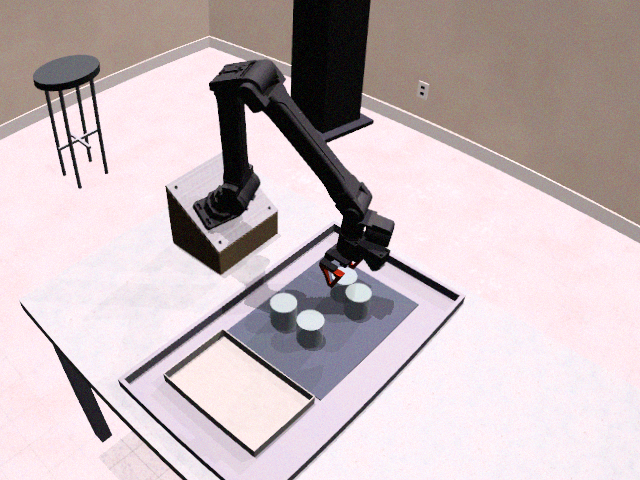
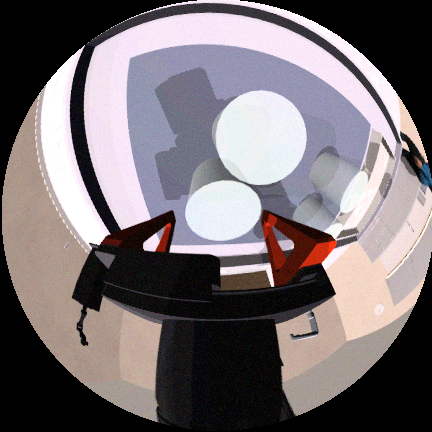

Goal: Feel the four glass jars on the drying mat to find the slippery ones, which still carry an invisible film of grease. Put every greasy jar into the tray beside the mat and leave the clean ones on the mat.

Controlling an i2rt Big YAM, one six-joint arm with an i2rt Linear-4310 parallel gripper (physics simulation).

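Places are measured from the arm's base along level axes (x left, y back, z up), in metres.
Pixels of known places: gripper, fingertip midpoint: (image 1: 340,277) (image 2: 217,214); arm's base, origin of the base link: (image 1: 216,210).
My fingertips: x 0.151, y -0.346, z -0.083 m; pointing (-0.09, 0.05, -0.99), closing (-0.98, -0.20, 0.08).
Note:
Ahead of a thing's pixels: the offset from my fingertips to its top centre. Level surfaces: height alone.
My gripper (image 1: 342,269) (image 2: 217,214) is open and empty at the back jar {dx -0.001, dy -0.014, dz +0.018 m} (image 1: 344,277) (image 2: 223,210). Its red fingertips show to either side of that jar's pale round top; how far they reach down is unclear. A second jar {dx -0.015, dy -0.081, dz +0.018 m} (image 1: 358,302) (image 2: 261,137) stands close beside it, farther from the arm base. Two more upright jars stand nearer the tray: the one closer to the base {dx -0.184, dy +0.011, dz +0.018 m} (image 1: 283,311) (image 2: 307,210) and the one farther out {dx -0.169, dy -0.074, dz +0.018 m} (image 1: 310,329) (image 2: 331,171). All four are on the blue-grey mat {dz -0.051 m} (image 1: 356,351) (image 2: 142,75). The cream tray {dx -0.410, dy -0.096, dz -0.024 m} (image 1: 232,387) holds no jar.
A large dark-rimmed surface {dz -0.054 m} (image 1: 436,300) (image 2: 107,100) surrounds the mat and tray. The arm's wedge-shaped base block (image 1: 248,245) stands behind its long edge. A stool (image 1: 67,71) and a black column (image 1: 328,62) stand on the floor beyond the table.

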